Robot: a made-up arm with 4 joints. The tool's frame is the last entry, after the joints. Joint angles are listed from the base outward.
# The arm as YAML. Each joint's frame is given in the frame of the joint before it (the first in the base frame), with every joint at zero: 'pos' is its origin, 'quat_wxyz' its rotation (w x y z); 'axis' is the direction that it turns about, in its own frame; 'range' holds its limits. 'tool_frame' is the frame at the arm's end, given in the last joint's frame.
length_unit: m
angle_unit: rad
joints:
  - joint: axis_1
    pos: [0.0, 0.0, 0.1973]
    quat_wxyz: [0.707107, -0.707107, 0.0, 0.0]
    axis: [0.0, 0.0, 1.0]
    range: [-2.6, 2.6]
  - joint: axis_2
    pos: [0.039, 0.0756, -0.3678]
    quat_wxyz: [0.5, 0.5, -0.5, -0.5]
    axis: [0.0, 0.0, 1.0]
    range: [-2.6, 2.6]
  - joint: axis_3
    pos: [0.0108, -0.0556, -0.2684]
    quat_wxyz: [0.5, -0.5, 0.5, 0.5]
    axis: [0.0, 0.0, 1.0]
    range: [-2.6, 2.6]
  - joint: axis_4
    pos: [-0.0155, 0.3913, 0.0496]
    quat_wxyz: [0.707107, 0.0, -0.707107, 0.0]
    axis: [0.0, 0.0, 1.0]
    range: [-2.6, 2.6]
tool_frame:
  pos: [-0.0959, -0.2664, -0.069]
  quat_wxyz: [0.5, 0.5, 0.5, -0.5]
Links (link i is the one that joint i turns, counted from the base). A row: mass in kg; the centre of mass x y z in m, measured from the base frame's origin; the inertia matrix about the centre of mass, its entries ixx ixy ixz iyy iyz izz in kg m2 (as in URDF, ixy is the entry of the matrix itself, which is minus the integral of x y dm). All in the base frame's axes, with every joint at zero. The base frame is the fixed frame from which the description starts. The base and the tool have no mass.
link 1: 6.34; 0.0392 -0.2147 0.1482; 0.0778 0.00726 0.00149 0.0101 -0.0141 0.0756
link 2: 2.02; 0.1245 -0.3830 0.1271; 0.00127 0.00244 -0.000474 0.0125 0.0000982 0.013
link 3: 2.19; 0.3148 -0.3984 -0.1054; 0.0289 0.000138 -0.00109 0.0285 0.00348 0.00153
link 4: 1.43; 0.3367 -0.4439 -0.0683; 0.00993 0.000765 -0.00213 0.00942 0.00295 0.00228
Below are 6 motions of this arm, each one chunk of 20 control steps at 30 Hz.
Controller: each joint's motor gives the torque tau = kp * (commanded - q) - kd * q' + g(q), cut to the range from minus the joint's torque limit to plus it. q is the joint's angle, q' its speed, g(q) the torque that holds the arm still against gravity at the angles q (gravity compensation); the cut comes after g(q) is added. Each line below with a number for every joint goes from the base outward.
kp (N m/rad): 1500 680 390 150
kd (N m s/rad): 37 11 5.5 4.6
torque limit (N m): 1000 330 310 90
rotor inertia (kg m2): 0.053 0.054 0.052 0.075
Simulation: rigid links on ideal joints. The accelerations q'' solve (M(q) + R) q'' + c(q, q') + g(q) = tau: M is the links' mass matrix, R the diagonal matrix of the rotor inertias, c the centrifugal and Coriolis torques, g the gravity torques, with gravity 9.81 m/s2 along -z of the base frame. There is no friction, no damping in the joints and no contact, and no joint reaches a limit. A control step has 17 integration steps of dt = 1/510 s. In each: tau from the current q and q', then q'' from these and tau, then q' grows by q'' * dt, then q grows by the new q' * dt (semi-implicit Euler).
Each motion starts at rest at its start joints. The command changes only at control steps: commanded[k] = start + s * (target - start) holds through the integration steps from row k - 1 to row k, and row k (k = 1, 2, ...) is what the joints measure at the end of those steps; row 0 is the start. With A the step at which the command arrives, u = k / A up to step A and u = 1 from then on. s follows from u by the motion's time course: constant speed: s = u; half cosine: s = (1 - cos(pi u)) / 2; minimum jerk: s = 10 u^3 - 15 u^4 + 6 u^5; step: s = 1 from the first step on.
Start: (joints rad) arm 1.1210 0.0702 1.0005 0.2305
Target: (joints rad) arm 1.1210 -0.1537 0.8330 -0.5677
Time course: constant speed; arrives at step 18
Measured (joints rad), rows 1 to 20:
1: 1.1211 0.0576 0.9951 0.2112
2: 1.1211 0.0449 0.9826 0.1703
3: 1.1209 0.0330 0.9699 0.1200
4: 1.1209 0.0208 0.9606 0.0705
5: 1.1210 0.0084 0.9531 0.0246
6: 1.1211 -0.0041 0.9446 -0.0191
7: 1.1211 -0.0167 0.9348 -0.0625
8: 1.1210 -0.0292 0.9248 -0.1064
9: 1.1210 -0.0416 0.9154 -0.1508
10: 1.1210 -0.0541 0.9064 -0.1953
11: 1.1211 -0.0665 0.8973 -0.2397
12: 1.1211 -0.0789 0.8880 -0.2841
13: 1.1211 -0.0914 0.8785 -0.3285
14: 1.1211 -0.1039 0.8692 -0.3728
15: 1.1211 -0.1163 0.8599 -0.4171
16: 1.1211 -0.1288 0.8507 -0.4615
17: 1.1211 -0.1412 0.8414 -0.5059
18: 1.1211 -0.1537 0.8321 -0.5502
19: 1.1218 -0.1560 0.8271 -0.5761
20: 1.1215 -0.1541 0.8302 -0.5792

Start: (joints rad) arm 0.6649 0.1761 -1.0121 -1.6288
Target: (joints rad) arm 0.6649 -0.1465 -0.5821 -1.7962
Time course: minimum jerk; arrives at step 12
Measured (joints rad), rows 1 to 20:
1: 0.6645 0.1748 -1.0111 -1.6289
2: 0.6621 0.1668 -1.0042 -1.6302
3: 0.6578 0.1474 -0.9847 -1.6357
4: 0.6538 0.1152 -0.9469 -1.6480
5: 0.6525 0.0717 -0.8891 -1.6683
6: 0.6551 0.0206 -0.8150 -1.6956
7: 0.6616 -0.0326 -0.7331 -1.7271
8: 0.6698 -0.0819 -0.6548 -1.7584
9: 0.6773 -0.1214 -0.5916 -1.7849
10: 0.6819 -0.1466 -0.5525 -1.8030
11: 0.6825 -0.1564 -0.5408 -1.8112
12: 0.6788 -0.1542 -0.5517 -1.8104
13: 0.6713 -0.1479 -0.5735 -1.8035
14: 0.6629 -0.1437 -0.5939 -1.7958
15: 0.6570 -0.1428 -0.6049 -1.7916
16: 0.6556 -0.1436 -0.6044 -1.7915
17: 0.6583 -0.1450 -0.5951 -1.7934
18: 0.6631 -0.1465 -0.5827 -1.7956
19: 0.6675 -0.1476 -0.5728 -1.7972
20: 0.6698 -0.1481 -0.5689 -1.7980

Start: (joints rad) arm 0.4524 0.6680 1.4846 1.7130
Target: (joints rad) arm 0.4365 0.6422 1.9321 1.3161
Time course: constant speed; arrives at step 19
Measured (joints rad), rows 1 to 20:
1: 0.4519 0.6685 1.4960 1.7041
2: 0.4510 0.6666 1.5241 1.6844
3: 0.4502 0.6636 1.5590 1.6608
4: 0.4493 0.6613 1.5886 1.6382
5: 0.4484 0.6603 1.6099 1.6170
6: 0.4476 0.6597 1.6278 1.5961
7: 0.4467 0.6587 1.6486 1.5751
8: 0.4459 0.6572 1.6734 1.5541
9: 0.4450 0.6555 1.6996 1.5334
10: 0.4442 0.6540 1.7243 1.5128
11: 0.4434 0.6527 1.7472 1.4920
12: 0.4425 0.6516 1.7695 1.4710
13: 0.4417 0.6503 1.7926 1.4499
14: 0.4409 0.6489 1.8165 1.4290
15: 0.4400 0.6475 1.8406 1.4081
16: 0.4392 0.6461 1.8643 1.3873
17: 0.4383 0.6448 1.8876 1.3664
18: 0.4375 0.6434 1.9110 1.3455
19: 0.4367 0.6421 1.9345 1.3246
20: 0.4361 0.6410 1.9453 1.3126

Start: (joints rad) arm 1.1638 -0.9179 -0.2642 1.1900
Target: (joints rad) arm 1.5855 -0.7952 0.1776 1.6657
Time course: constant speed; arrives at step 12
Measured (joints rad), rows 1 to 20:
1: 1.1817 -0.9176 -0.2532 1.2068
2: 1.2160 -0.9042 -0.2117 1.2438
3: 1.2583 -0.8860 -0.1546 1.2898
4: 1.2995 -0.8710 -0.1033 1.3354
5: 1.3356 -0.8613 -0.0664 1.3770
6: 1.3683 -0.8541 -0.0379 1.4154
7: 1.4010 -0.8459 -0.0082 1.4528
8: 1.4355 -0.8357 0.0275 1.4912
9: 1.4714 -0.8243 0.0676 1.5311
10: 1.5076 -0.8131 0.1077 1.5719
11: 1.5431 -0.8027 0.1453 1.6125
12: 1.5780 -0.7929 0.1809 1.6523
13: 1.5922 -0.7838 0.2070 1.6798
14: 1.5930 -0.7874 0.2036 1.6854
15: 1.5882 -0.7949 0.1821 1.6765
16: 1.5836 -0.7982 0.1650 1.6656
17: 1.5823 -0.7976 0.1637 1.6603
18: 1.5839 -0.7959 0.1734 1.6611
19: 1.5859 -0.7947 0.1826 1.6645
20: 1.5868 -0.7943 0.1844 1.6671

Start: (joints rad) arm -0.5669 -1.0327 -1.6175 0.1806
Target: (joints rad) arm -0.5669 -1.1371 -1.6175 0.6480
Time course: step
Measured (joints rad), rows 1 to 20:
1: -0.5577 -1.1334 -1.6249 0.3800
2: -0.5593 -1.1370 -1.6120 0.6101
3: -0.5724 -1.1343 -1.6066 0.7072
4: -0.5765 -1.1350 -1.6186 0.7055
5: -0.5726 -1.1366 -1.6267 0.6705
6: -0.5673 -1.1376 -1.6219 0.6442
7: -0.5642 -1.1377 -1.6140 0.6368
8: -0.5641 -1.1374 -1.6124 0.6404
9: -0.5657 -1.1372 -1.6161 0.6459
10: -0.5674 -1.1370 -1.6194 0.6492
11: -0.5680 -1.1369 -1.6196 0.6500
12: -0.5676 -1.1370 -1.6180 0.6494
13: -0.5669 -1.1371 -1.6168 0.6484
14: -0.5665 -1.1372 -1.6167 0.6476
15: -0.5666 -1.1371 -1.6173 0.6474
16: -0.5669 -1.1371 -1.6177 0.6477
17: -0.5670 -1.1371 -1.6178 0.6480
18: -0.5670 -1.1371 -1.6176 0.6482
19: -0.5669 -1.1371 -1.6174 0.6482
20: -0.5669 -1.1371 -1.6174 0.6480

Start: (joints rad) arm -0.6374 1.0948 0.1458 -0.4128
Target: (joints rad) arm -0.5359 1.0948 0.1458 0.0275
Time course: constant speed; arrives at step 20
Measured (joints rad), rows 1 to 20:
1: -0.6341 1.0959 0.1452 -0.4042
2: -0.6292 1.0955 0.1454 -0.3837
3: -0.6236 1.0946 0.1458 -0.3582
4: -0.6183 1.0943 0.1461 -0.3331
5: -0.6132 1.0944 0.1461 -0.3102
6: -0.6082 1.0946 0.1458 -0.2887
7: -0.6032 1.0947 0.1457 -0.2673
8: -0.5982 1.0947 0.1458 -0.2455
9: -0.5931 1.0946 0.1459 -0.2235
10: -0.5880 1.0946 0.1459 -0.2013
11: -0.5829 1.0946 0.1459 -0.1793
12: -0.5778 1.0946 0.1458 -0.1572
13: -0.5727 1.0946 0.1458 -0.1352
14: -0.5677 1.0946 0.1459 -0.1132
15: -0.5626 1.0946 0.1459 -0.0912
16: -0.5575 1.0946 0.1459 -0.0692
17: -0.5524 1.0946 0.1459 -0.0472
18: -0.5474 1.0946 0.1459 -0.0252
19: -0.5423 1.0946 0.1459 -0.0032
20: -0.5372 1.0946 0.1459 0.0188

